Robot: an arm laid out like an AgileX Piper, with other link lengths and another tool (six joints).
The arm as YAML. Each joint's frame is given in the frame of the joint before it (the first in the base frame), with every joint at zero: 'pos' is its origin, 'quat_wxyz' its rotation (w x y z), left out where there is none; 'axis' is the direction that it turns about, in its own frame. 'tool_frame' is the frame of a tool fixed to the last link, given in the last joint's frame.
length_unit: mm
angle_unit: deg
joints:
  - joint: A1
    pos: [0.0, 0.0, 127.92]
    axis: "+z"
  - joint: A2
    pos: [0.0, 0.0, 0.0]
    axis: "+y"
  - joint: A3
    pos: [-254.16, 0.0, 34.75]
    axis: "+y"
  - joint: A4
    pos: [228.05, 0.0, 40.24]
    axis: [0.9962, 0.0, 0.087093]
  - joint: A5
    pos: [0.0, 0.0, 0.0]
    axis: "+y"
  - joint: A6
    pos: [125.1, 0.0, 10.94]
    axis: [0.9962, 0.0, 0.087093]
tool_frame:
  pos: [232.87, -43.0, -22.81]
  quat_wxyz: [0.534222, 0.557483, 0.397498, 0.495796]
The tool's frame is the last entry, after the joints.
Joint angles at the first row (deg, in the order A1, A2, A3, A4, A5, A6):
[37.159, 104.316, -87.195, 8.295, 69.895, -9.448]
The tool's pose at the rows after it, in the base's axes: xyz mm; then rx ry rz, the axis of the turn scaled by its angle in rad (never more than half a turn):
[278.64, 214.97, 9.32, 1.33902, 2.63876, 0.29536]
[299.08, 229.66, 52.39, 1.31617, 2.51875, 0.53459]
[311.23, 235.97, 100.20, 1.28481, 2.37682, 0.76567]
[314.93, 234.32, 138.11, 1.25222, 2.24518, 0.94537]
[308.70, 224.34, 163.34, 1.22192, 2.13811, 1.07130]
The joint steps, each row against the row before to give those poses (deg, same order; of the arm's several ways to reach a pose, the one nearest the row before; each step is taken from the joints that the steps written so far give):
[0.001, -6.873, 2.067, 0.372, -1.551, 0.239]
[0.001, -9.484, 4.847, 0.228, -6.389, -0.017]
[-0.002, -11.119, 6.797, 0.123, -7.108, 0.033]
[0.000, -10.243, 7.364, 0.000, -6.710, 0.000]
[-0.002, -9.985, 7.590, -0.267, -4.881, 0.099]

